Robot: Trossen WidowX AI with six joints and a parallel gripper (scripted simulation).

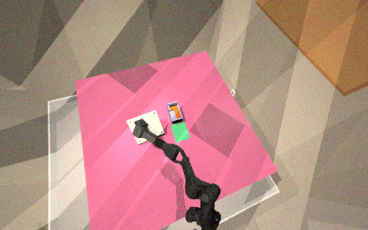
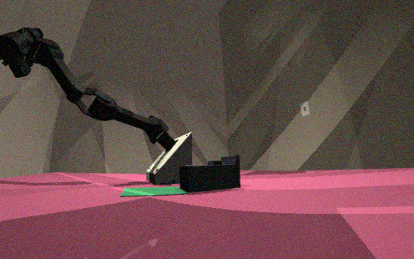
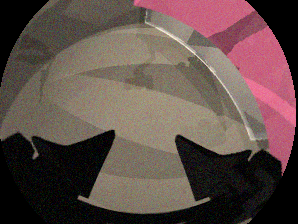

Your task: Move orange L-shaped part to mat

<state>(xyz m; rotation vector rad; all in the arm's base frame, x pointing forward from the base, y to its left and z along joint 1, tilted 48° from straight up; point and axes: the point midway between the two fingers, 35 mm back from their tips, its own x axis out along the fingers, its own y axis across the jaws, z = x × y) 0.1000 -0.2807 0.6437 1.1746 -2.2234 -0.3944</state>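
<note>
Right now the orange L-shaped part is 73 cm to the left of my gripper tip, 30 cm below it and 20 cm ahead of it. From my gripper tip the other things lie so: green mat (56 cm to the left, 37 cm below, 18 cm ahead).
</note>
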